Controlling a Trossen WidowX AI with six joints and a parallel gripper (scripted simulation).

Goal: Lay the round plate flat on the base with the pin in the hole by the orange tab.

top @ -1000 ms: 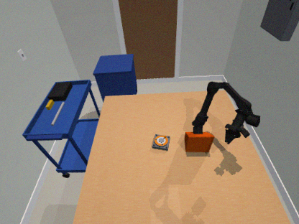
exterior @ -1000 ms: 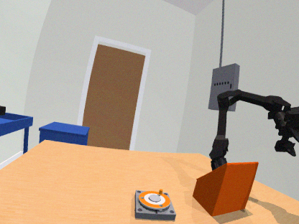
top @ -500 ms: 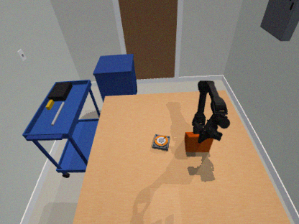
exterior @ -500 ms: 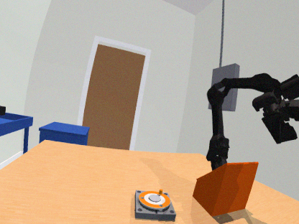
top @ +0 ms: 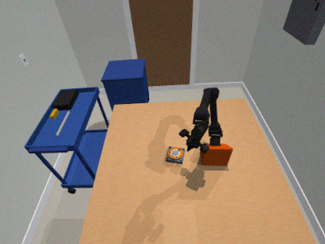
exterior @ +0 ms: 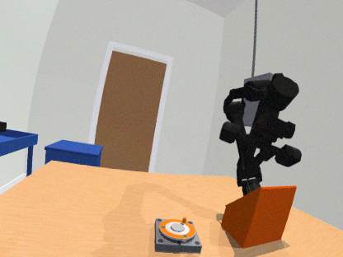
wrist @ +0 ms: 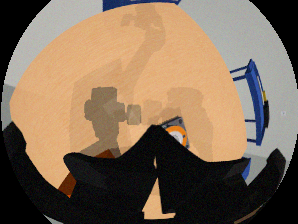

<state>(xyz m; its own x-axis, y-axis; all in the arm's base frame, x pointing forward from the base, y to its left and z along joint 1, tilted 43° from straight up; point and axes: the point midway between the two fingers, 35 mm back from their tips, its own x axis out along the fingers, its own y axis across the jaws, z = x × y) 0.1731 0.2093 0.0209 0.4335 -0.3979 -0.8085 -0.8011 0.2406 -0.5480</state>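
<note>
Now: the grey square base 220 mm below my gripper tip, 130 mm to the right of it and 80 mm ahead of it.
</note>
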